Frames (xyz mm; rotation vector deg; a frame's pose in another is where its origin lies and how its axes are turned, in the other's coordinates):
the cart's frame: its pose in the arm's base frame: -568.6 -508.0 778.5 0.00 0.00 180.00
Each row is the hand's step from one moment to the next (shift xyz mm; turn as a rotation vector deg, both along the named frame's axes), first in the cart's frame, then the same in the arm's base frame.
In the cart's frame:
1: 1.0 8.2 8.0 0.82 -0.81 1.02
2: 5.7 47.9 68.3 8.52 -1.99 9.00
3: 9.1 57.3 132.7 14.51 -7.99 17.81
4: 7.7 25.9 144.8 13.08 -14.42 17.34
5: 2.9 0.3 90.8 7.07 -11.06 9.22
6: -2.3 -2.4 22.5 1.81 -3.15 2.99
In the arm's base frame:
1: -1.0 -8.2 8.0 -0.82 0.81 1.02
2: -5.7 -47.9 68.3 -8.52 1.99 9.00
3: -9.1 -57.3 132.7 -14.51 7.99 17.81
4: -7.7 -25.9 144.8 -13.08 14.42 17.34
5: -2.9 -0.3 90.8 -7.07 11.06 9.22
6: 2.3 2.4 22.5 -1.81 3.15 2.99

